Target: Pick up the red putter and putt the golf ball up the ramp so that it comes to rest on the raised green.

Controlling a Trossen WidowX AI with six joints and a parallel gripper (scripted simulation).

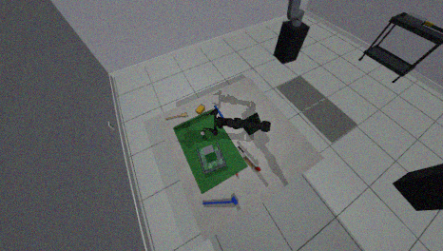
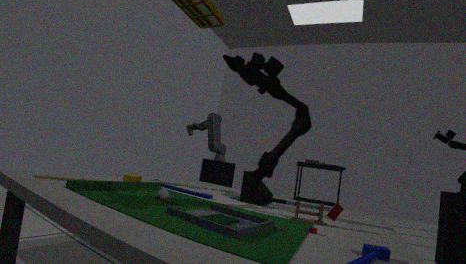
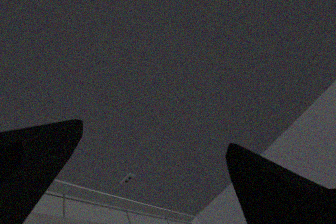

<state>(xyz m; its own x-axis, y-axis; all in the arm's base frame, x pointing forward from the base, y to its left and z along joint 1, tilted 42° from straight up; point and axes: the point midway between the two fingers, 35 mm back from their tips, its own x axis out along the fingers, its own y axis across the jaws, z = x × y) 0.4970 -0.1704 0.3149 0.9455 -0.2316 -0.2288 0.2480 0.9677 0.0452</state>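
Right now my gripper tip is 49 cm above the red putter, 31 cm past it and 25 cm to the right of it. The rest, counted from my gripper tip: white golf ball 52 cm below, 18 cm to the right, 1 cm ahead; yellow block 52 cm below, 48 cm to the right, 6 cm behind; green mat 54 cm below, 3 cm to the right, 1 cm ahead.
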